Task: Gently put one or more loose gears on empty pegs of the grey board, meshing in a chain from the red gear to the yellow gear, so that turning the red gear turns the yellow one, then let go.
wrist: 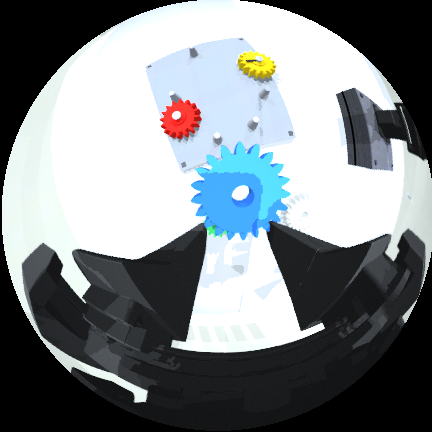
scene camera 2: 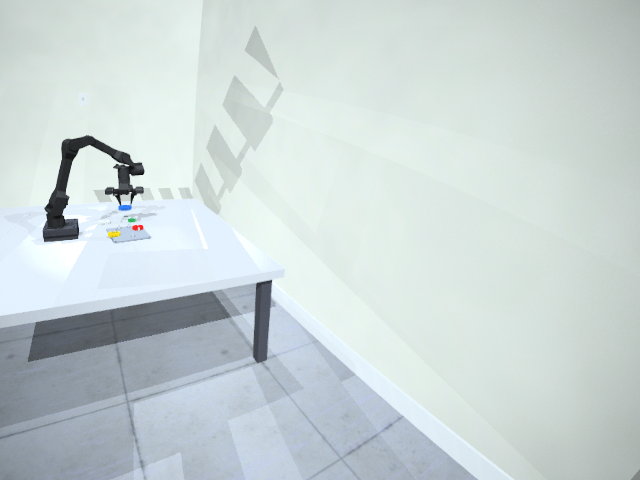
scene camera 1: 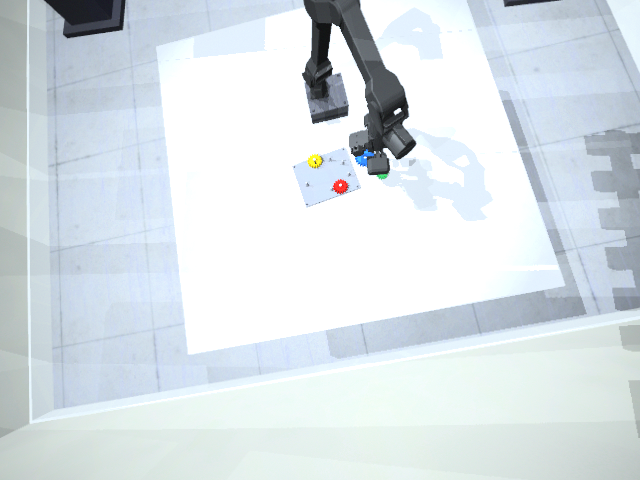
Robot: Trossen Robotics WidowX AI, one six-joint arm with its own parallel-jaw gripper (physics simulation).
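Places are measured from the arm's base along level axes (x ahead, y left, z up), in centimetres.
Where they show: gripper, between the fingertips: (wrist: 236, 227) (scene camera 2: 126, 206) (scene camera 1: 373, 157); arm's base, origin of its link: (scene camera 2: 56, 226) (scene camera 1: 319, 90).
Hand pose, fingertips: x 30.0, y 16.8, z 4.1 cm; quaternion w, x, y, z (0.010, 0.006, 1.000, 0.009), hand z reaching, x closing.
Observation:
Each offset is from my fingertips to the top centre of the thing. "spot": to the spot under its first point. Level surfaces: height alone.
My gripper (scene camera 1: 368, 156) (scene camera 2: 125, 205) (wrist: 236, 227) is shut on the large blue gear @(dx -0.3, dy -2.6, dz +0.9 cm) (scene camera 1: 363, 158) (scene camera 2: 125, 207) (wrist: 222, 192), holding it roughly level above the table beside the grey board @(dx +1.0, dy -16.5, dz -6.7 cm) (scene camera 1: 321, 178) (wrist: 220, 82). The red gear @(spot: dx +6.5, dy -11.1, dz -6.8 cm) (scene camera 1: 340, 186) (scene camera 2: 137, 227) (wrist: 187, 121) and the yellow gear @(dx -4.6, dy -20.0, dz -7.1 cm) (scene camera 1: 314, 161) (scene camera 2: 113, 234) (wrist: 257, 72) sit on board pegs, apart from each other. Several bare pegs stand on the board, one @(dx +1.4, dy -7.9, dz -6.8 cm) (wrist: 217, 138) near the blue gear in the wrist view. A small green gear @(dx +2.2, dy +4.3, dz -8.0 cm) (scene camera 1: 382, 176) (scene camera 2: 131, 220) (wrist: 216, 231) lies on the table, partly hidden.
A pale white gear @(dx -11.9, dy +3.0, dz -8.0 cm) (scene camera 2: 105, 222) (wrist: 298, 214) lies on the white table @(dz -9.7 cm) (scene camera 1: 258, 268) (scene camera 2: 170, 279), beyond the blue gear's edge in the wrist view. The arm's base (scene camera 1: 329, 105) (scene camera 2: 61, 230) (wrist: 372, 145) stands near the board's yellow-gear side.

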